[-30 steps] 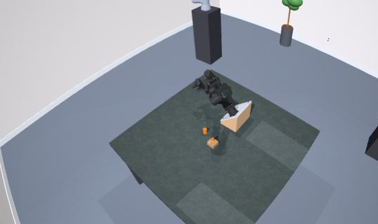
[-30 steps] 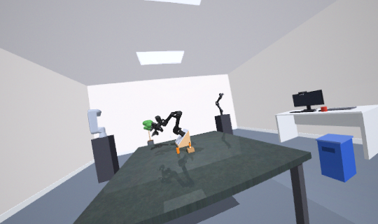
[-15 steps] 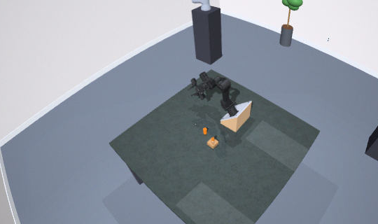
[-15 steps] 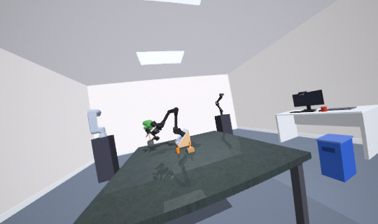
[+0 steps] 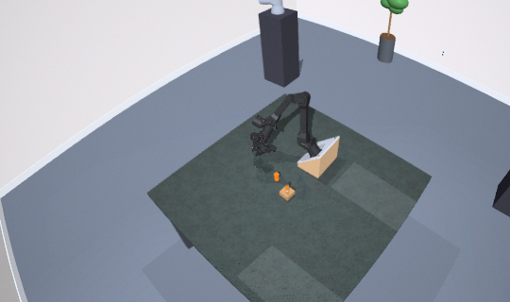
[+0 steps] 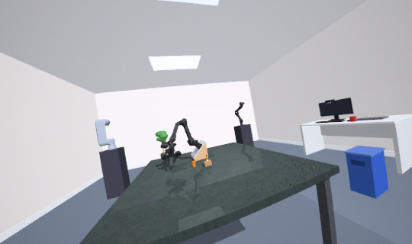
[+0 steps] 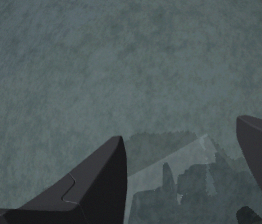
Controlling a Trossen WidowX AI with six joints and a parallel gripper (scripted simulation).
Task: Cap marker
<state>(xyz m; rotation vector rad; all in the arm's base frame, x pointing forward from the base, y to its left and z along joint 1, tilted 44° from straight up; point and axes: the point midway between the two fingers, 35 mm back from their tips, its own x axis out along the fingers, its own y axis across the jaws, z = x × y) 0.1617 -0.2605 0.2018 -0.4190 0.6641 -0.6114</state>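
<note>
Now: gripper tip 20 cm to the right of the orange cap, 4 cm above it and 3 cm short of it. The rest, counted from my gripper tip: holder block (32 cm to the left, 8 cm ahead, 5 cm below).
</note>
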